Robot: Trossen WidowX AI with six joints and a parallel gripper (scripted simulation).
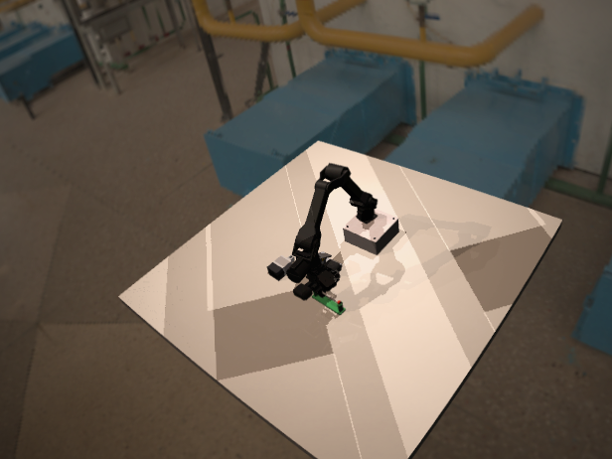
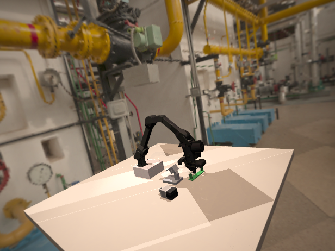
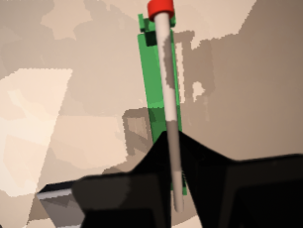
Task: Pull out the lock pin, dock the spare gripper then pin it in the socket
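My gripper tip is 2 cm to the right of the green cradle. Round my gripper tip: grey mount 8 cm behind, 10 cm to the right, 3 cm above; spare gripper 1 cm ahead, 24 cm to the right.
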